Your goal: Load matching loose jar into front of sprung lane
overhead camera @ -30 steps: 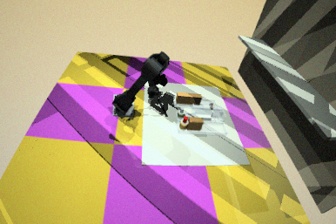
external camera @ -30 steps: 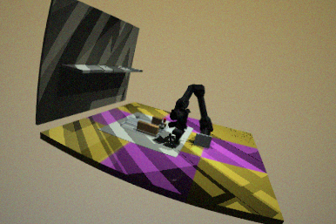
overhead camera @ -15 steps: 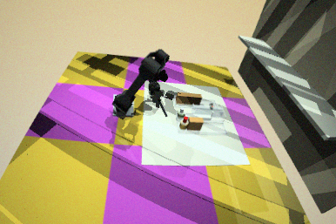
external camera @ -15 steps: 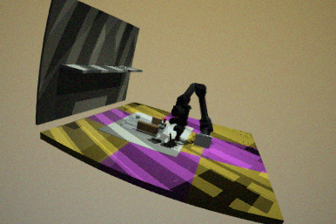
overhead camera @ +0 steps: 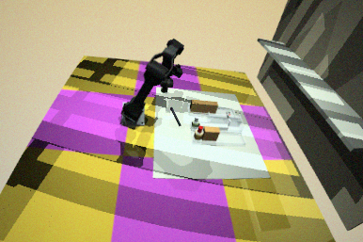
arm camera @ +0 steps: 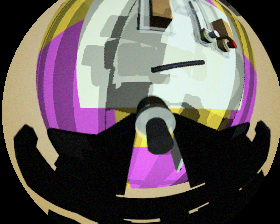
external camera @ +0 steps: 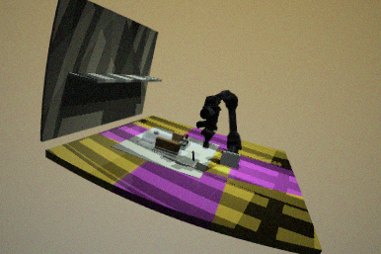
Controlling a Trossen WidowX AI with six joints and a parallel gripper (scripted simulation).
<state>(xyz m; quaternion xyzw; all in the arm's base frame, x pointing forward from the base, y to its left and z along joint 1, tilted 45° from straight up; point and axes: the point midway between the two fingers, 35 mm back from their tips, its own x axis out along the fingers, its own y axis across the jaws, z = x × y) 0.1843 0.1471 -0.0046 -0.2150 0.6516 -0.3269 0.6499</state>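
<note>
Right now the clear pusher lane is 290 mm ahead of my gripper tip, 170 mm to the right of it and 110 mm below it. Also, from my gripper tip: grey shelf 650 mm ahead, 240 mm to the right, 240 mm above.
</note>
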